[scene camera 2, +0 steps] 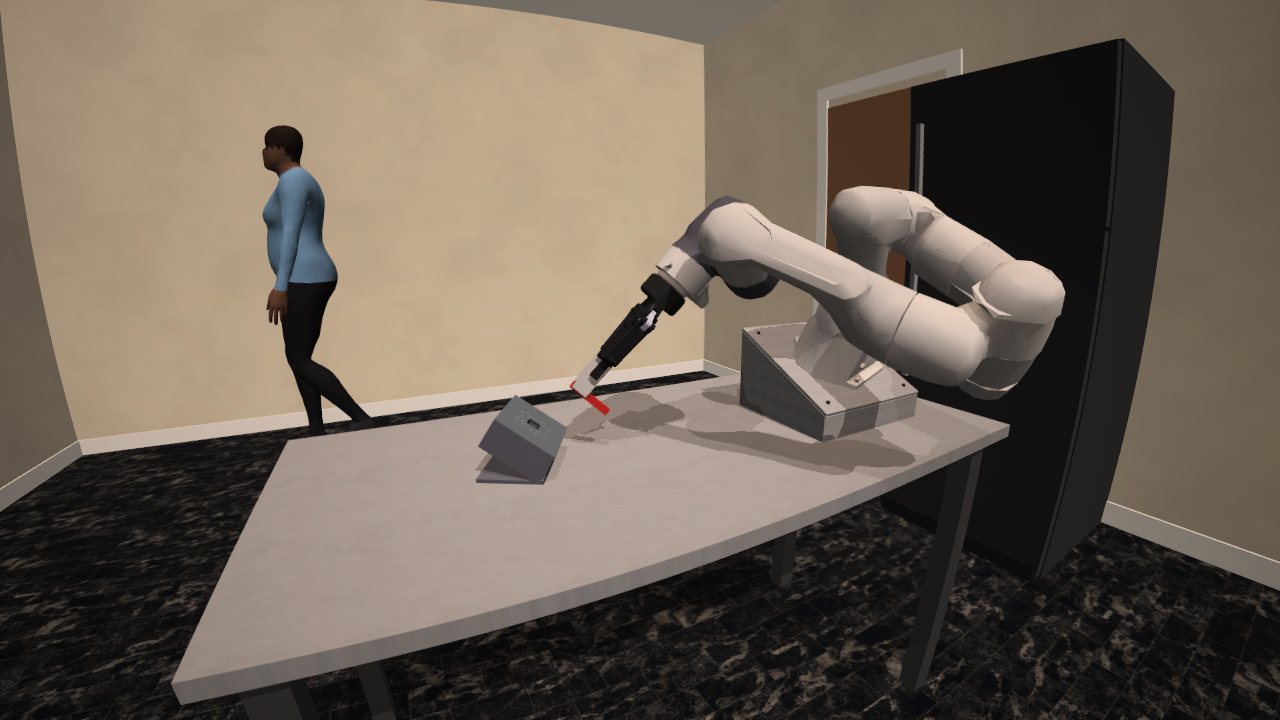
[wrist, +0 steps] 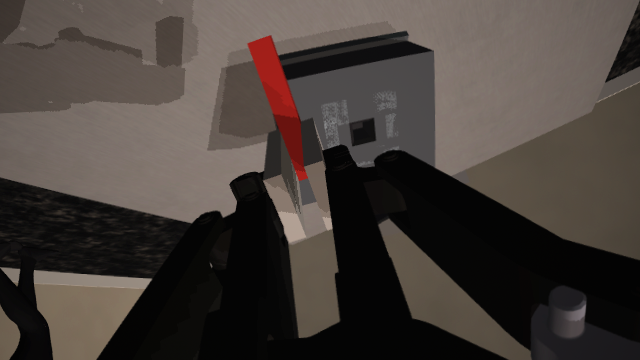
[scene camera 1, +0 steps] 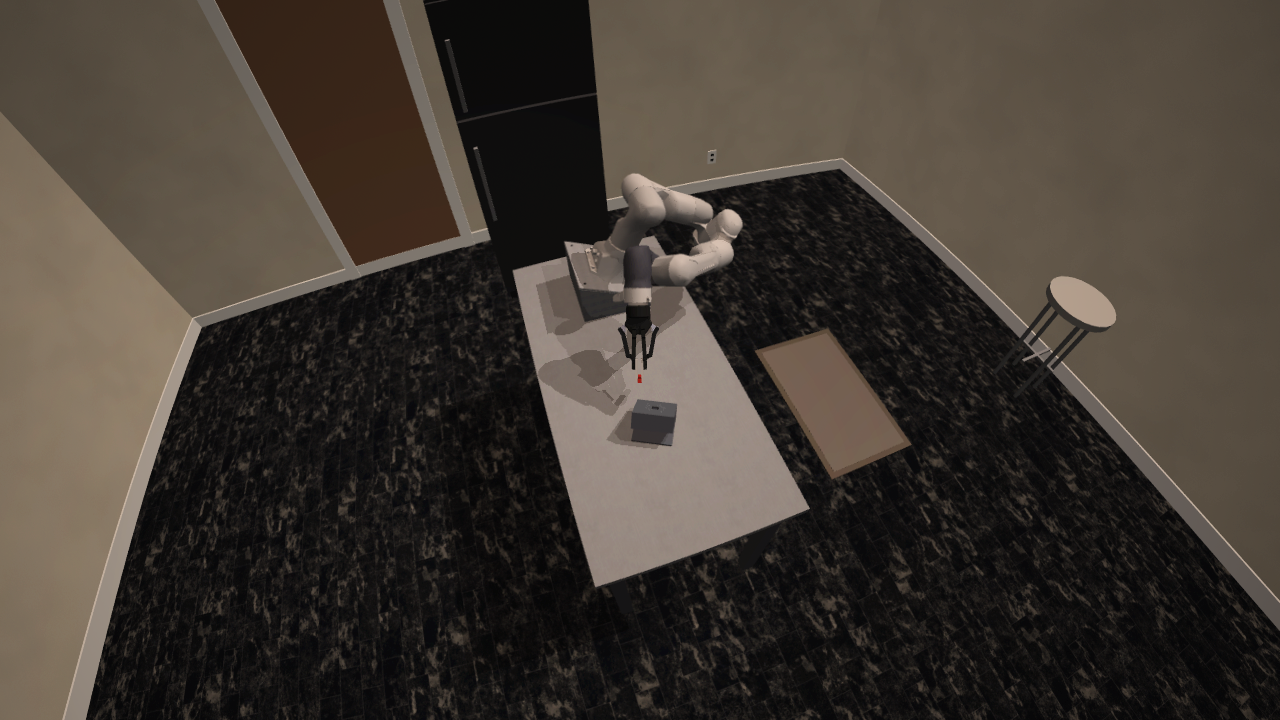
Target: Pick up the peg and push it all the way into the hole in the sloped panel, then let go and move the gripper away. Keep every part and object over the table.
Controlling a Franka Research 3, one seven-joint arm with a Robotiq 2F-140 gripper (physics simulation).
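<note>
The gripper (scene camera 1: 639, 369) (scene camera 2: 586, 380) (wrist: 301, 167) is shut on the red peg (scene camera 1: 639, 378) (scene camera 2: 597, 404) (wrist: 274, 92), near one end of it. The peg is up off the table and sticks out crosswise from the fingertips, its free end tilted down toward the robot base in scene camera 2. The grey block with the sloped panel (scene camera 1: 641, 409) (scene camera 2: 501, 418) (wrist: 412, 100) stands on the table, apart from the peg. Its small square hole (scene camera 1: 655, 408) (scene camera 2: 533, 422) (wrist: 363, 131) is open and shows dark. The gripper is above and on the robot-base side of the block.
The pale table (scene camera 1: 689, 483) (scene camera 2: 402, 546) carries the block and the robot's wedge-shaped base (scene camera 1: 601, 302) (scene camera 2: 783, 394). A black fridge (scene camera 1: 537, 152) (scene camera 2: 1011, 179) stands behind the base. A person (scene camera 2: 299, 232) is beyond the table. A stool (scene camera 1: 1080, 301) stands off to the right in scene camera 1.
</note>
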